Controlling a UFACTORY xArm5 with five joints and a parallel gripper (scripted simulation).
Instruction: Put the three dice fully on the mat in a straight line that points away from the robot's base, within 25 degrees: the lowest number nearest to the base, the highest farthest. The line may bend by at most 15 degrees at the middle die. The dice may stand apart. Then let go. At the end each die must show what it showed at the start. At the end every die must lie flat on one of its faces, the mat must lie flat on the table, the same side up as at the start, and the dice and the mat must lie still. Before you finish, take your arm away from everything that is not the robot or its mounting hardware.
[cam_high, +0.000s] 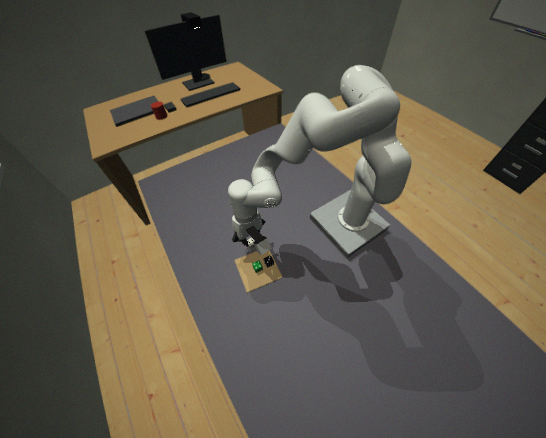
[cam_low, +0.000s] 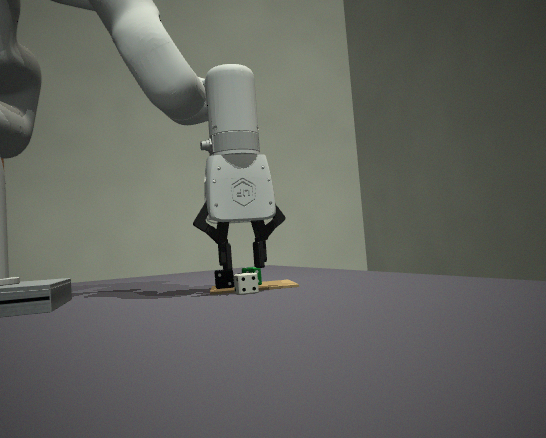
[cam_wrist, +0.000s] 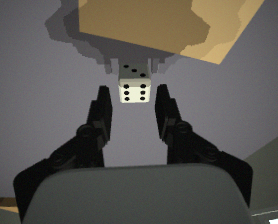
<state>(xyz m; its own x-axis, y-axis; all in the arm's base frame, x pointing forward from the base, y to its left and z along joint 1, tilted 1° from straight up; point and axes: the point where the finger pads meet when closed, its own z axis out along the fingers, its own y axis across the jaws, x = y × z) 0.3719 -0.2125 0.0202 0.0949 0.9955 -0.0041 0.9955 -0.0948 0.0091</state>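
Right now my hand is 4 cm above the white die. Round my hand: tan mat: 9 cm to the left, 5 cm below, 5 cm ahead; green die: 9 cm to the left, 5 cm ahead, 4 cm below; black die: 11 cm to the left, 4 cm below.
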